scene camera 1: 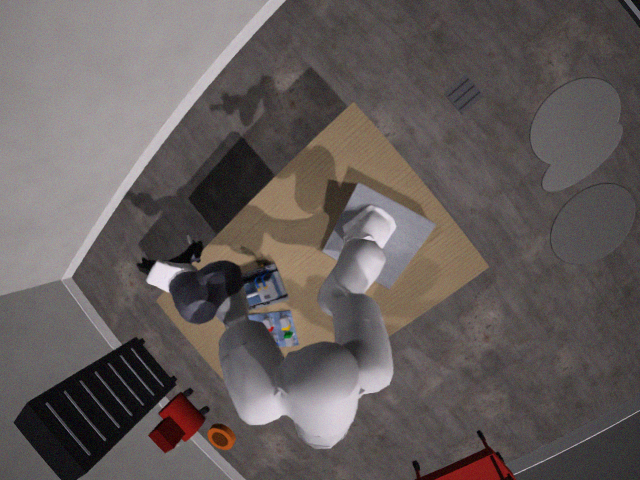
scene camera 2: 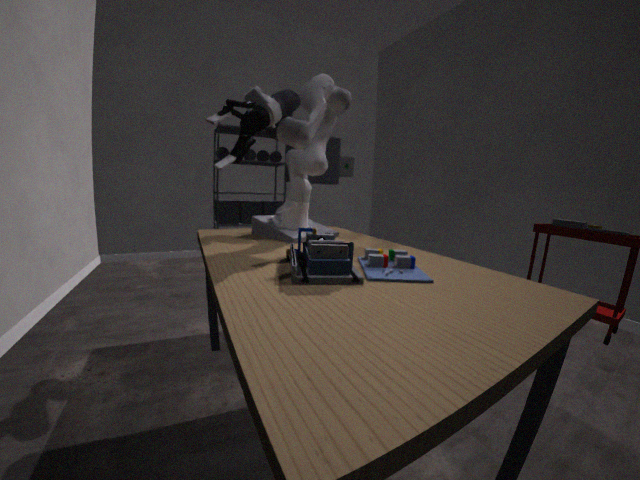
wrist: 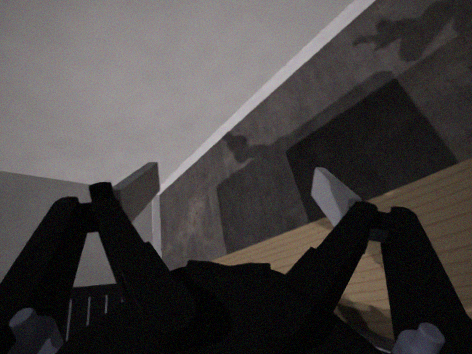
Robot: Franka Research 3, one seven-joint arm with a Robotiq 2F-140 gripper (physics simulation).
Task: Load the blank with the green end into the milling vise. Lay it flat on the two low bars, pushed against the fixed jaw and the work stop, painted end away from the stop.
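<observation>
The blank with the green end point(scene camera 1: 288, 335) point(scene camera 2: 400, 255) lies on a blue board point(scene camera 1: 276, 315) point(scene camera 2: 418, 277), among grey blanks with yellow, red and blue ends. The milling vise point(scene camera 1: 266, 294) point(scene camera 2: 329, 253) stands on the table beside the board. It has grey and blue parts. Its low bars and work stop cannot be made out clearly. My gripper point(scene camera 1: 168, 255) point(scene camera 2: 219, 140) point(wrist: 235, 178) is wide open with nothing between its fingers. It is high up near the table's edge, away from the blank and the vise, tilted towards the wall and floor. The blank and vise do not show in the wrist view.
The wooden table point(scene camera 1: 356, 129) point(scene camera 2: 361, 351) point(wrist: 430, 200) carries the arm's grey base plate point(scene camera 1: 408, 227) point(scene camera 2: 261, 227). A blue hoop-like part point(scene camera 2: 299, 237) rises at the vise. A red cart point(scene camera 1: 470, 467) point(scene camera 2: 584, 235) stands off the table. A wall runs beside the table.
</observation>
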